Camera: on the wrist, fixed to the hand. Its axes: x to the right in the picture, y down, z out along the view.
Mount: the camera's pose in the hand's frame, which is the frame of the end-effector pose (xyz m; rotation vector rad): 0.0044 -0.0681 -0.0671 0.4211 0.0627 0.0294
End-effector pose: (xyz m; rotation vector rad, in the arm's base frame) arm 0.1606 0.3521 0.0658 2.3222 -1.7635 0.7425
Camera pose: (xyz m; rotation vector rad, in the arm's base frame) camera 0.2048 0.3954 0.1388 -2.2420 1.5816 -1.1587
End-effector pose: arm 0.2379 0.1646 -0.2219 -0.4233 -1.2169 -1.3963
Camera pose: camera 0.2027 0.0915 -0.2726 -0.1020 -1.4038 -1.0815
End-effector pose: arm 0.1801 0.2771 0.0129 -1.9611 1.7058 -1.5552
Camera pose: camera 0.1763 0.3321 0.0912 -1.6837 1.2817 -1.8022
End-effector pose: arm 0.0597 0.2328 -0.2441 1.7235 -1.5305 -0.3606
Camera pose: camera 0.1537 0.2505 -0.2473 2.0053 -1.6679 0.0379
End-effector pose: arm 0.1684 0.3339 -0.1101 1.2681 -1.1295 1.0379
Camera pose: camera 0.2396 0.3976 -0.1154 1.5367 -0.9105 1.3769
